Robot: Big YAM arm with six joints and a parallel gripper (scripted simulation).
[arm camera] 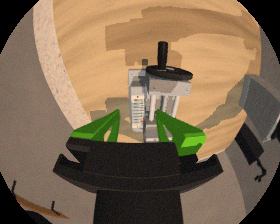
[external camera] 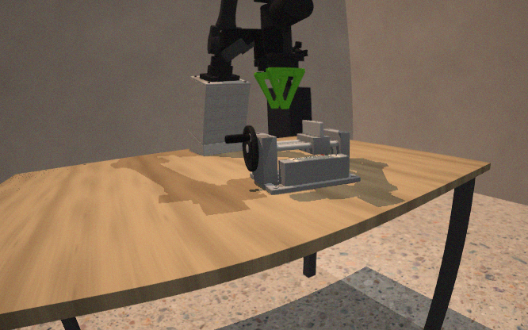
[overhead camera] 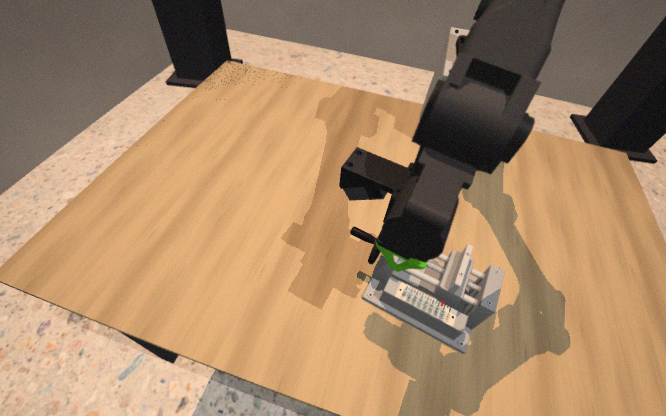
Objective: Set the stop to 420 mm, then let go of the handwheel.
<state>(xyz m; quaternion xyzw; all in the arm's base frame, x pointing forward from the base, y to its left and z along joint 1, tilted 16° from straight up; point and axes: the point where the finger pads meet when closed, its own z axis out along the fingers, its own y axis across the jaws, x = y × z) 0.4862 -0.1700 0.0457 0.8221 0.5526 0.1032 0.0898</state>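
Now: hand 70 mm above the black handwheel, 60 mm past it and 40 mm to the left of it. Round my hand: sliding stop block: 110 mm to the left, 70 mm below, 10 mm behind.
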